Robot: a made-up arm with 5 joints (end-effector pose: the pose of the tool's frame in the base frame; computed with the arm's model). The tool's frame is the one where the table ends. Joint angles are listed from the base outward.
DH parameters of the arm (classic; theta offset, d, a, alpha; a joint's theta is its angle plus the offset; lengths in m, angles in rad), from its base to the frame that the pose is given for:
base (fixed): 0 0 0 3.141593
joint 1: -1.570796 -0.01 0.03 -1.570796
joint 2: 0 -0.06 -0.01 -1.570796
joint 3: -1.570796 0 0.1 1.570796
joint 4: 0 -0.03 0.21 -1.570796
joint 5: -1.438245 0 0.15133 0
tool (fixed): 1.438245 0.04 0 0
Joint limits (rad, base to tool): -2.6..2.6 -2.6..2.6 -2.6..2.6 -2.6..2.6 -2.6..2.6
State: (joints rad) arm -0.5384 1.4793 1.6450 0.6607 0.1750
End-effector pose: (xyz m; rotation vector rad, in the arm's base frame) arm 0.0966 -0.0968 0.3012 2.0283 -1.4497 1.2811
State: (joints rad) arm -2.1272 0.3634 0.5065 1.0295 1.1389
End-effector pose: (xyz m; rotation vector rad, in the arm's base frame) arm -0.0919 0.1364 0.3481 -1.3630 0.8984 -2.2541
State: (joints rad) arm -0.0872 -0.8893 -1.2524 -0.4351 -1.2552
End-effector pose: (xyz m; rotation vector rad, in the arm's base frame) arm -0.0284 -0.0919 0.1652 -0.3219 -0.5527 -2.4177
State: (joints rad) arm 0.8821 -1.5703 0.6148 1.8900 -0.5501
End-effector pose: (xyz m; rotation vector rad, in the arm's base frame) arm 0.1320 0.0891 0.0997 -0.6019 -0.7923 0.2793
